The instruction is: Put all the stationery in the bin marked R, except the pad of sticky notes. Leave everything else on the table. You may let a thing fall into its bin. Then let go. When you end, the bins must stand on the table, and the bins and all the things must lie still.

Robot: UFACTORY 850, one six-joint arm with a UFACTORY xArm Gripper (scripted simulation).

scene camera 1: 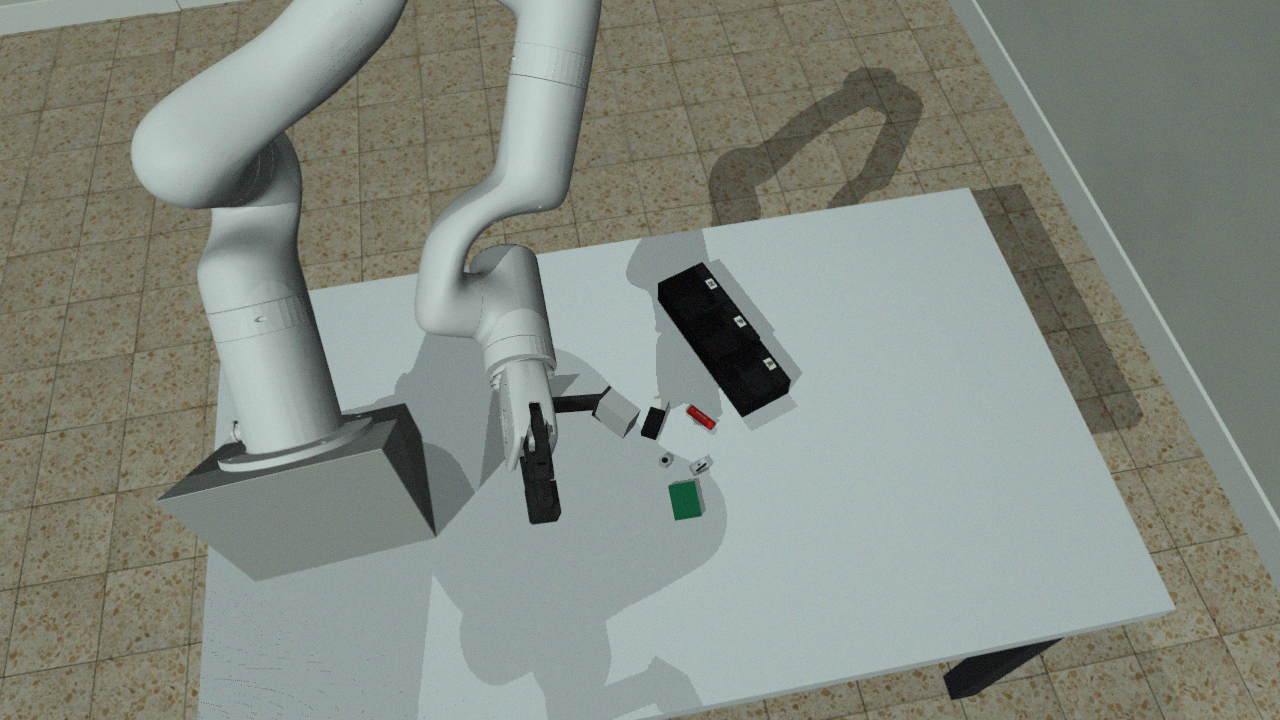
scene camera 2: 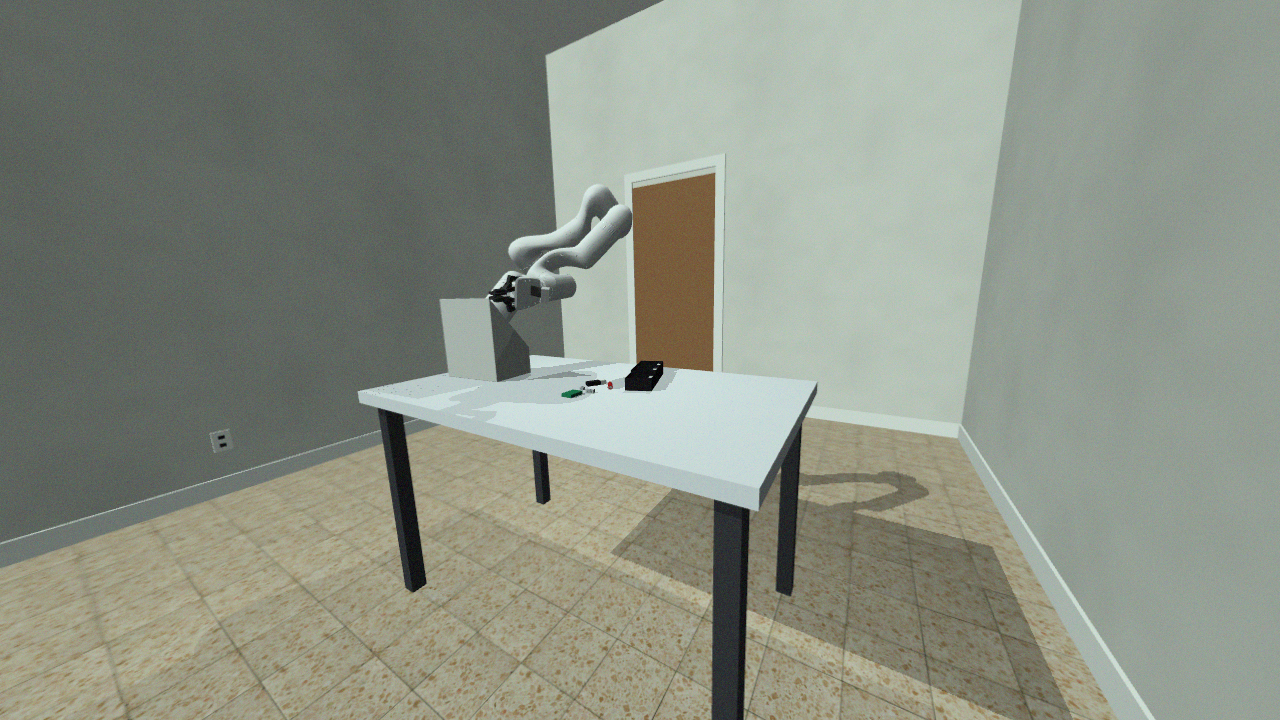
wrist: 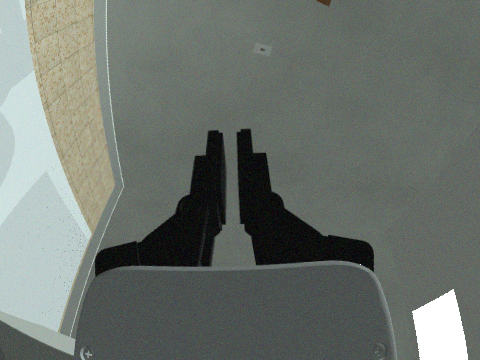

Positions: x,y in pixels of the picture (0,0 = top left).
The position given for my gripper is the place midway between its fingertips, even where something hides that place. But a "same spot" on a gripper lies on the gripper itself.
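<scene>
My gripper is visible in the wrist view [231,150], and likewise in scene camera 1 and scene camera 2. On the gripper, [scene camera 1: 548,469] and [scene camera 2: 507,287] are the same spot.
</scene>
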